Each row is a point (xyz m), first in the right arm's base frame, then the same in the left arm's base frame.
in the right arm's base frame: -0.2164 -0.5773 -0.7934
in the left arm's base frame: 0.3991 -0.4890 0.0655
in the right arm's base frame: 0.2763 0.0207 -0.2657
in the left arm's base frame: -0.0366 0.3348 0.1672
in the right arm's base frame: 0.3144 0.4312 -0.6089
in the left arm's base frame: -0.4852 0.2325 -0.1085
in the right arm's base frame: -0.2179 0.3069 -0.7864
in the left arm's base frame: -0.4651 -0.3044 0.0956
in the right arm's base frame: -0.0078 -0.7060 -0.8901
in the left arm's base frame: 0.5395 -0.4192 -0.1463
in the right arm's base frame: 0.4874 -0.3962 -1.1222
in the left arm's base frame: 0.2703 -0.1290 -0.6345
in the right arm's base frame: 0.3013 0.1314 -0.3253
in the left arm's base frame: -0.1505 0.3389 0.1086
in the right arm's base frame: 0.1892 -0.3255 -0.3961
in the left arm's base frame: 0.2701 0.1166 0.1144
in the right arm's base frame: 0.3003 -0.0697 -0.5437
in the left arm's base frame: 0.0128 0.1600 -0.0631
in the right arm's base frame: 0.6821 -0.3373 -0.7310
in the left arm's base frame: 0.2995 0.2747 -0.4595
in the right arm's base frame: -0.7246 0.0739 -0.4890
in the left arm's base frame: -0.2627 -0.5466 0.6432
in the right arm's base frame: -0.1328 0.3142 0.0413
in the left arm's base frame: -0.3342 0.2799 0.6734
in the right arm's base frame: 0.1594 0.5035 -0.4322
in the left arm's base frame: -0.5507 0.2415 0.1284
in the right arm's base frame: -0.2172 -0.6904 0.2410
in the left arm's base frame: 0.6673 0.1356 0.8534
